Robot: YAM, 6 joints.
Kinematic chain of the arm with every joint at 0, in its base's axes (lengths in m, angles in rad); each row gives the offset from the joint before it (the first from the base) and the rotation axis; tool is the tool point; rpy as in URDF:
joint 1: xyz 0 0 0.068 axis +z
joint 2: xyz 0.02 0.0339 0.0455 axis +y
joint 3: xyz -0.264 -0.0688 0 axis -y
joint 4: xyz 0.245 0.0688 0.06 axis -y
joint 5: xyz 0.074 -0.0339 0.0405 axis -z
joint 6: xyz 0.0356 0 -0.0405 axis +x
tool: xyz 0 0 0 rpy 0 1.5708 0
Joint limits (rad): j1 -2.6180..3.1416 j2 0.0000..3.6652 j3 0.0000..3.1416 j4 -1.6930..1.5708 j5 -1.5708..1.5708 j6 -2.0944..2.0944
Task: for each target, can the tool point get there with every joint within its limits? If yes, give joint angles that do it. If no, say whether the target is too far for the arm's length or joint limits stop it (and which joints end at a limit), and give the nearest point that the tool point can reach.
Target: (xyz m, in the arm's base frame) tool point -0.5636 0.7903 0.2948
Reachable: no: too far | nearest point -0.3686 0.5168 0.2307 | short by 0.342 m
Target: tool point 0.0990 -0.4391 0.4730
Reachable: yes | joints 1.8374 0.6589 2.6643 1.1270 -0.6022 -0.9624
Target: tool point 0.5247 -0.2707 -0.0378
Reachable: yes | joints -0.5148 3.0528 2.3248 0.1371 -0.6925 1.5653
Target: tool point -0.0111 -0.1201 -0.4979
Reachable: no: joint limits stop it (at a limit: joint 2) | nearest point -0.0143 -0.1546 -0.3681 | short by 0.134 m
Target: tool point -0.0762 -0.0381 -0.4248
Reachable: no: joint limits stop it (at a limit: joint 1, joint 2) | nearest point -0.0991 -0.0553 -0.3541 | short by 0.076 m
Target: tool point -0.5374 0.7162 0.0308
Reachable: no: too far | nearest point -0.3860 0.5144 0.0546 | short by 0.253 m
